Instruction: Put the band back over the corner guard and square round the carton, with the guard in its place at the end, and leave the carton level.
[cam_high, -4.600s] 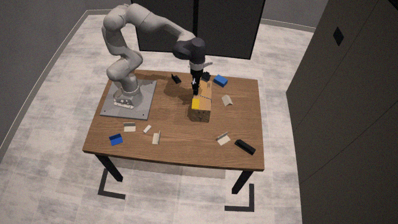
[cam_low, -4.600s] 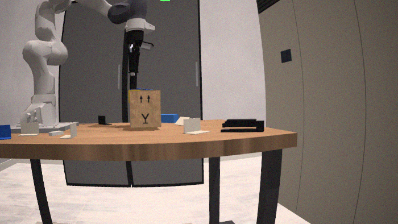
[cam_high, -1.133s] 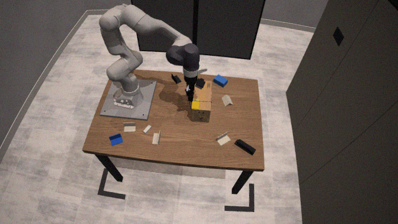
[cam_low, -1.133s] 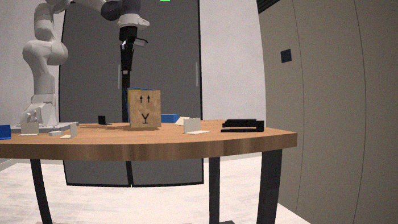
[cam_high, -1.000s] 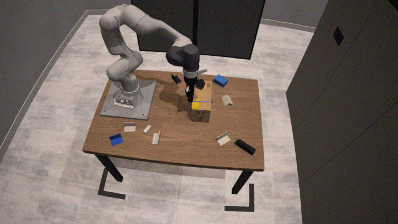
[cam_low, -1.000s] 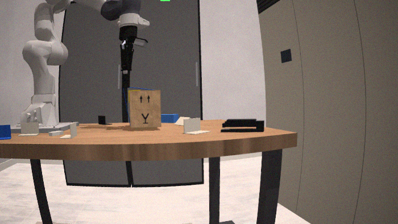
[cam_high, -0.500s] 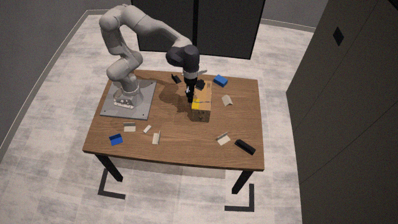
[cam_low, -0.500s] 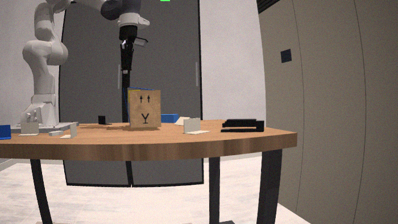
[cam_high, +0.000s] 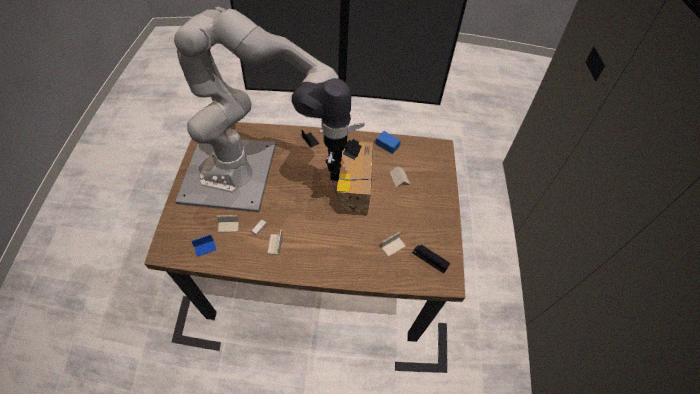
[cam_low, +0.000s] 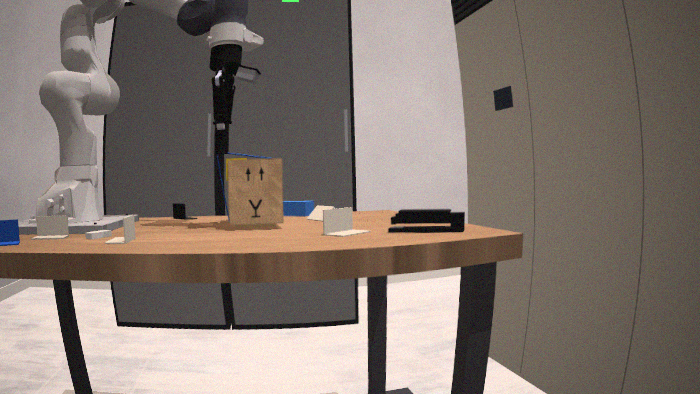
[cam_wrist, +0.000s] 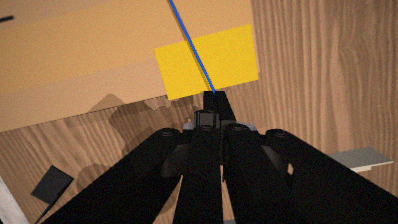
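The yellow corner guard lies 60 mm below my hand and 20 mm ahead of it. Also, from my hand: brown carton 120 mm below, 80 mm to the left, 70 mm ahead; black bracket 320 mm to the left, 180 mm below, 140 mm behind; blue block 330 mm to the left, 210 mm ahead, 170 mm below.
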